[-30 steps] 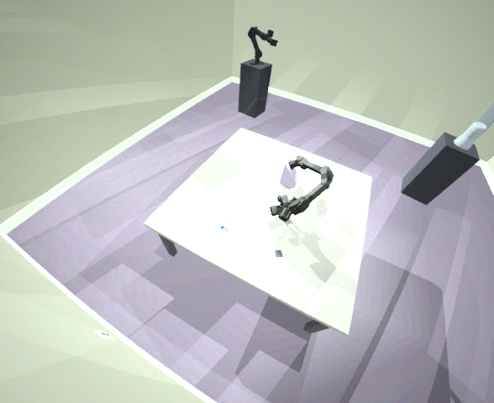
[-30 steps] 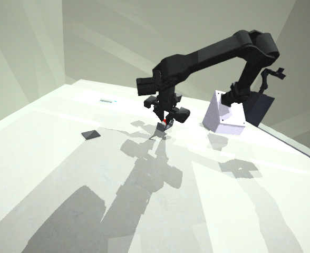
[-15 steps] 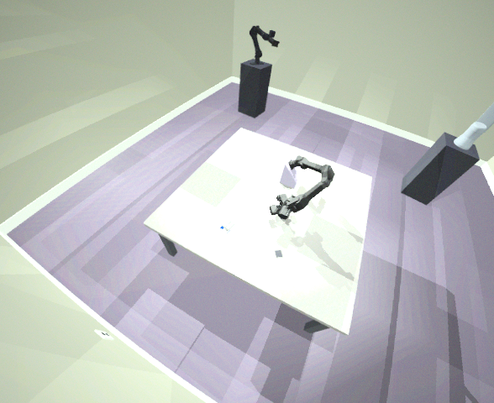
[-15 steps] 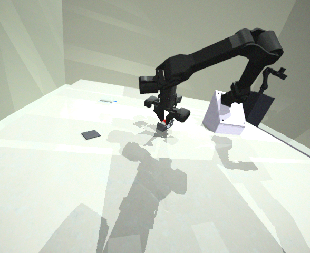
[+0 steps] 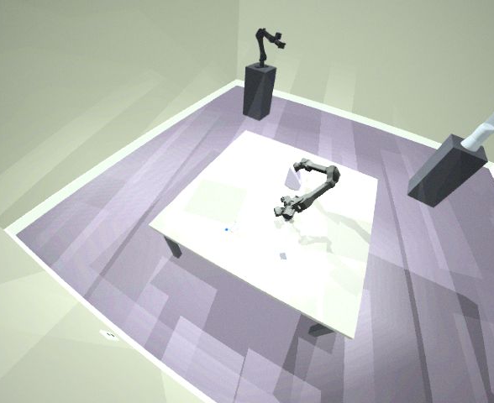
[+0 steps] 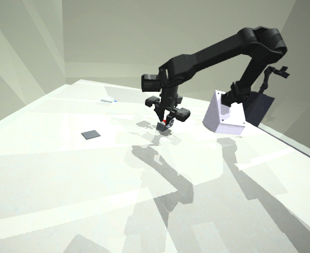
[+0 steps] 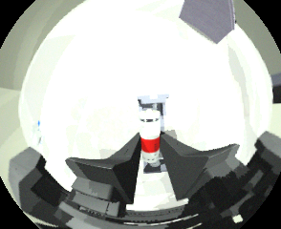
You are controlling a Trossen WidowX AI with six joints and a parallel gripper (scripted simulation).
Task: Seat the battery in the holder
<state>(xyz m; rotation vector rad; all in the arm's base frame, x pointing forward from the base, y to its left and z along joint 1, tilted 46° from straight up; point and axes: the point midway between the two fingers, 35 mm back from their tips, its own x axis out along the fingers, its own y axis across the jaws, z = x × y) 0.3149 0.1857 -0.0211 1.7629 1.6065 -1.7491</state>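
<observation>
Now: gripper tip 1 cm below the battery. Also, from my gripper tip: white-and-blue item (29 cm ahead, 22 cm to the right); flat black square (27 cm ahead, 14 cm to the left, 1 cm below).
</observation>
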